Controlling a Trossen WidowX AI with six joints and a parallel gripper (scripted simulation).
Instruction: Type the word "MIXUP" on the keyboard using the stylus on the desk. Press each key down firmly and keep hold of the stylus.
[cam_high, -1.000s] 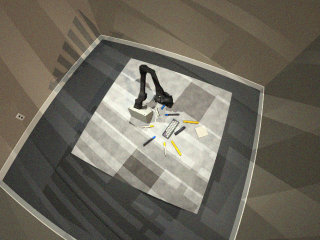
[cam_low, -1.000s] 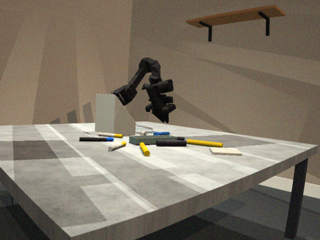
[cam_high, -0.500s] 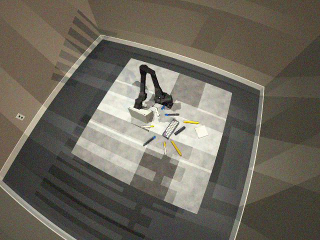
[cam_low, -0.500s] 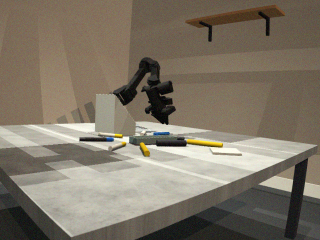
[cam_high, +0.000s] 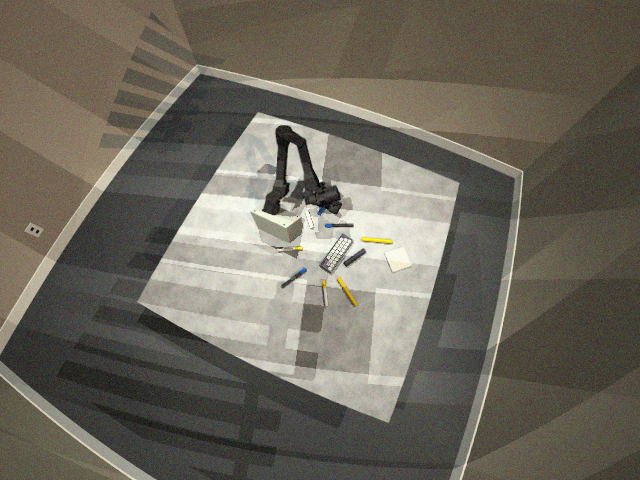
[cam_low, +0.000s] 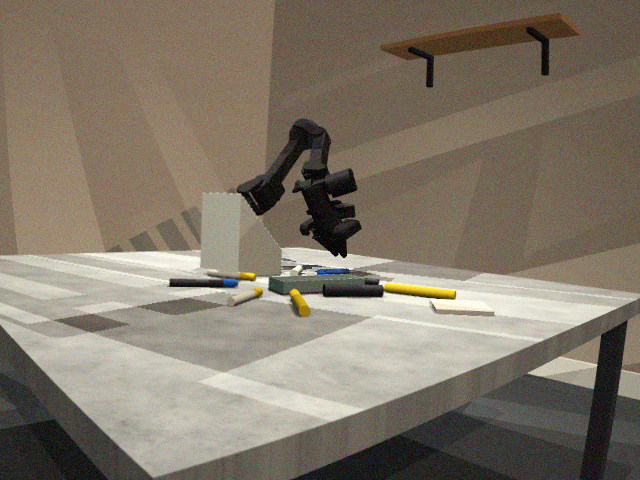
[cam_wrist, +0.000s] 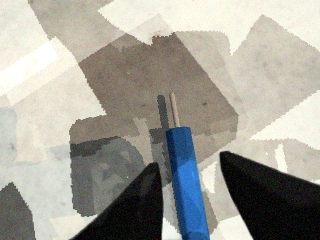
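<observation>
The blue stylus lies 4 cm below my gripper tip and 1 cm to the left of it. The rest, counted from my gripper tip: black cylinder 22 cm to the right, 22 cm ahead, 4 cm below; then yellow marker 30 cm ahead, 10 cm to the right, 4 cm below; then notepad 43 cm ahead, 16 cm to the right, 4 cm below.
</observation>
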